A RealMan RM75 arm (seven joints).
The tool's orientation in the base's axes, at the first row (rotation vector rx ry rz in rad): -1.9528 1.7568 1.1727
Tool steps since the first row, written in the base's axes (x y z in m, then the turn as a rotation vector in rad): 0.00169 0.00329 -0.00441 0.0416 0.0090 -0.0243; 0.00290 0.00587 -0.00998 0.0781 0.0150 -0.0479; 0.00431 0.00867 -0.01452 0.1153 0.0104 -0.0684; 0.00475 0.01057 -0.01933 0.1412 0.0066 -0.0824
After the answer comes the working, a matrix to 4 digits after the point.
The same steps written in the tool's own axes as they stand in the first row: 0.00067 -0.00369 0.00436 0.0083 -0.0480 0.0055; 0.00270 -0.00714 0.00917 0.0184 -0.0904 0.0106; 0.00382 -0.01051 0.01340 0.0339 -0.1300 0.0063; 0.00584 -0.01285 0.01757 0.0449 -0.1573 0.0028
The tool's axes in the first row as the columns of a matrix, in the base's axes (rounded; the answer above uses it unrounded):
-0.0595 -0.9215 -0.3839
-0.7079 -0.2322 0.6670
-0.7038 0.3115 -0.6385

